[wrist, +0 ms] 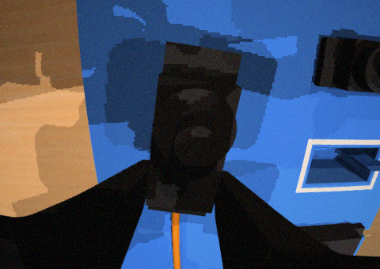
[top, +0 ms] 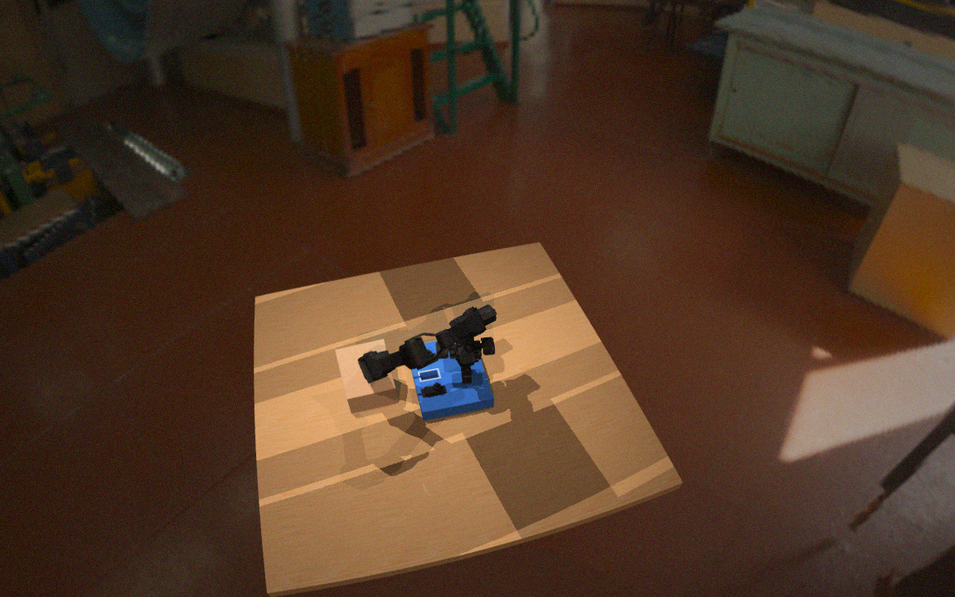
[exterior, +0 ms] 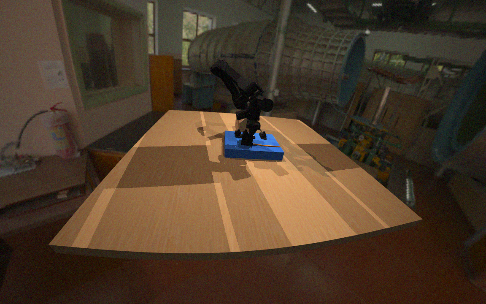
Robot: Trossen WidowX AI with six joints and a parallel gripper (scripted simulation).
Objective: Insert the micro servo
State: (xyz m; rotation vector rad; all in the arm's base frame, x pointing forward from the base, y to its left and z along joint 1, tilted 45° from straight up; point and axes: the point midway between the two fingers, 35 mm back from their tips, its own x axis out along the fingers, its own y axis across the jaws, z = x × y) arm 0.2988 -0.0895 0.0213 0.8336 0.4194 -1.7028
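My gripper tip is 70 mm above the blue deck, 30 mm to the right of it and 10 mm past it.
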